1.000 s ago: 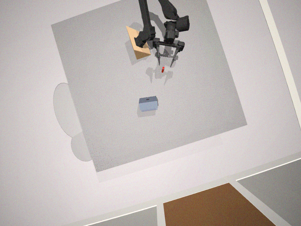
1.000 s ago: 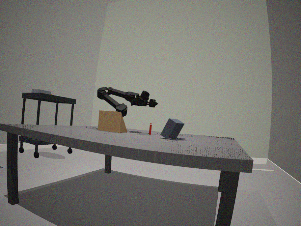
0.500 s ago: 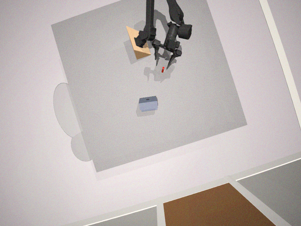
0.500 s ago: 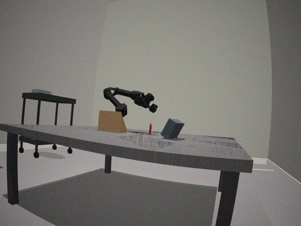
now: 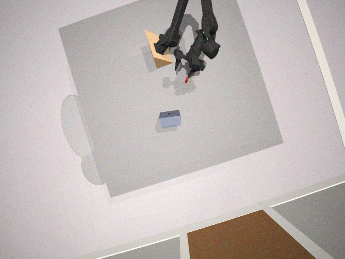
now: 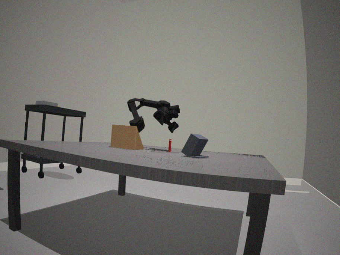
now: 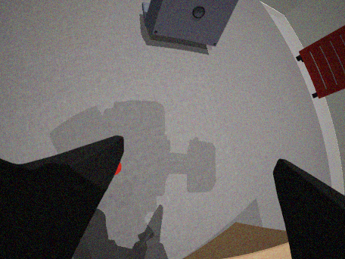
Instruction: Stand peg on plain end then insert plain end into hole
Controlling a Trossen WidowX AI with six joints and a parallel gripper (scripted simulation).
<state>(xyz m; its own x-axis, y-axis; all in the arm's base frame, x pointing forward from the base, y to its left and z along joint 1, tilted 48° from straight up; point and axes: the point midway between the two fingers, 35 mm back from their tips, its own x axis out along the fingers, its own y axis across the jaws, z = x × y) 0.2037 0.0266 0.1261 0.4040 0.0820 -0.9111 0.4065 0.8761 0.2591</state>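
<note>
Now: gripper tip 90 mm above the red peg, 40 mm to the right of it and 10 mm short of it. Also, from my gripper tip: sloped panel 230 mm ahead, 140 mm to the right, 80 mm below.
</note>
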